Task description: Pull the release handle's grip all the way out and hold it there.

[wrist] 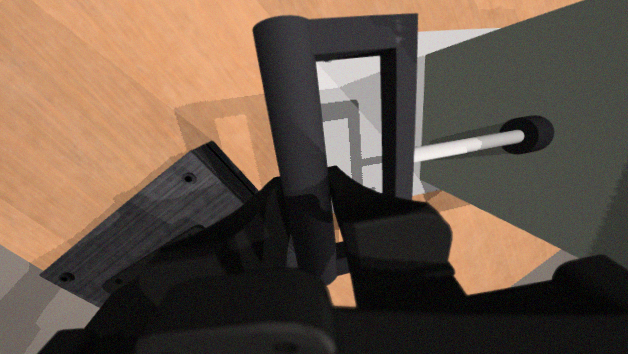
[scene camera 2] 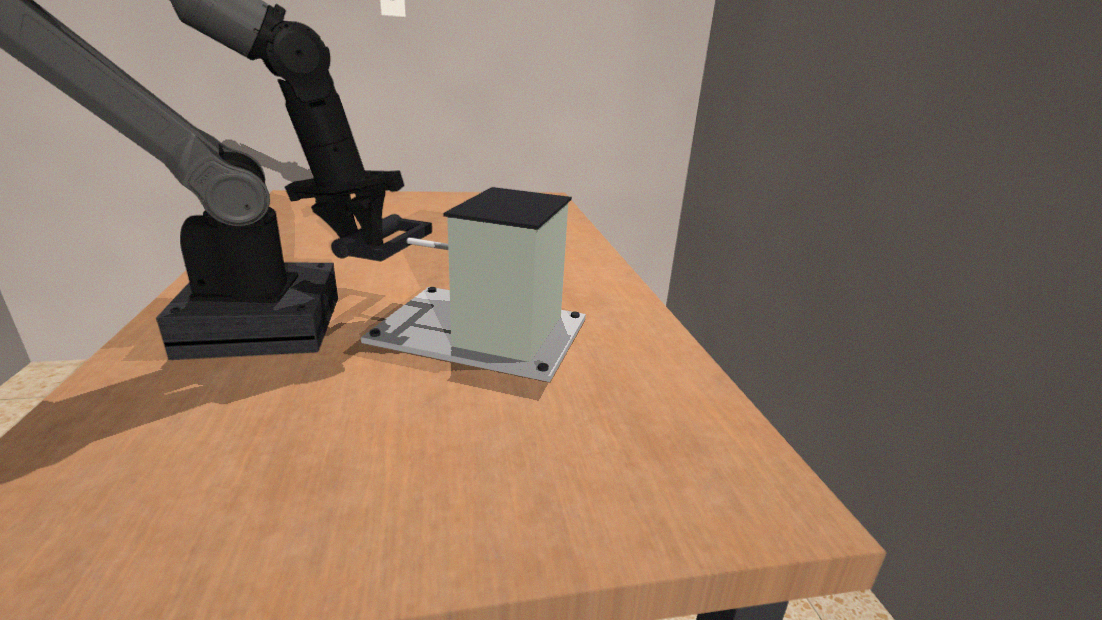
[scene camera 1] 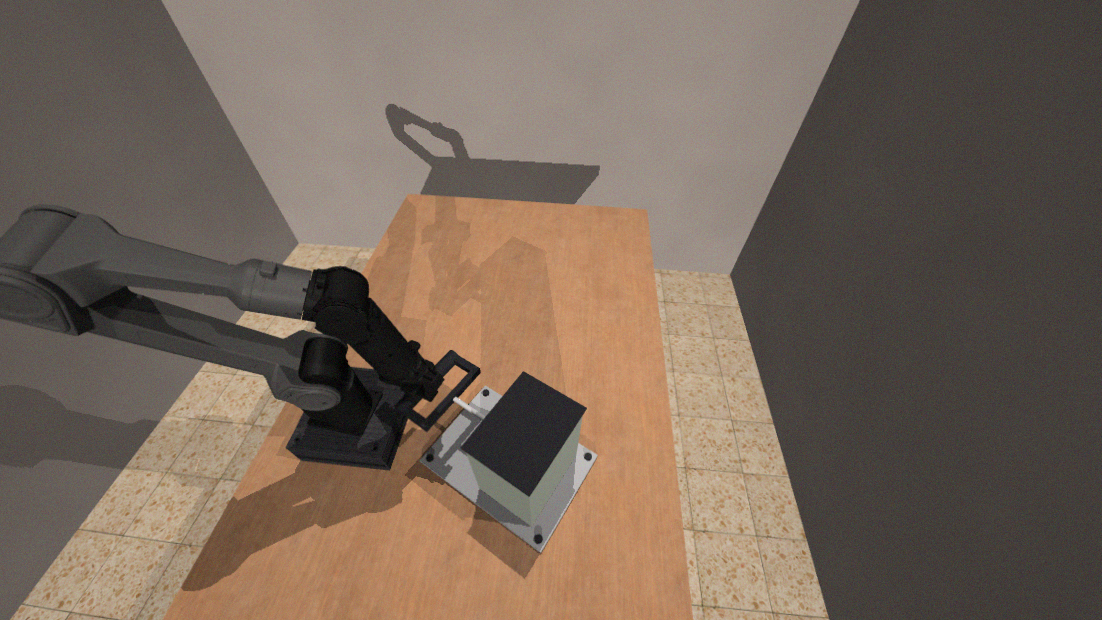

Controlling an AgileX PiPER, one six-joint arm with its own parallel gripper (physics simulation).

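The release handle is a dark rectangular frame (scene camera 1: 440, 412) (scene camera 2: 418, 230) (wrist: 406, 100) with a round grip bar (scene camera 2: 342, 247) (wrist: 292, 100) on its outer side. A white rod (scene camera 1: 468, 405) (scene camera 2: 426, 243) (wrist: 465, 146) joins it to the pale green housing (scene camera 1: 500, 481) (scene camera 2: 493, 285) (wrist: 500, 200), which has a black top. A length of rod shows between frame and housing. My gripper (scene camera 1: 431, 383) (scene camera 2: 359, 237) (wrist: 308, 186) is shut on the grip bar, one finger on each side. The fingers hide part of the bar in the wrist view.
The housing stands on a grey plate (scene camera 1: 556, 508) (scene camera 2: 564, 335) with dark corner bolts, on a wooden table (scene camera 1: 601, 269) (scene camera 2: 477, 478). The arm's dark base (scene camera 1: 346, 454) (scene camera 2: 238, 339) (wrist: 150, 220) stands close beside the handle. Walls rise behind and to the right.
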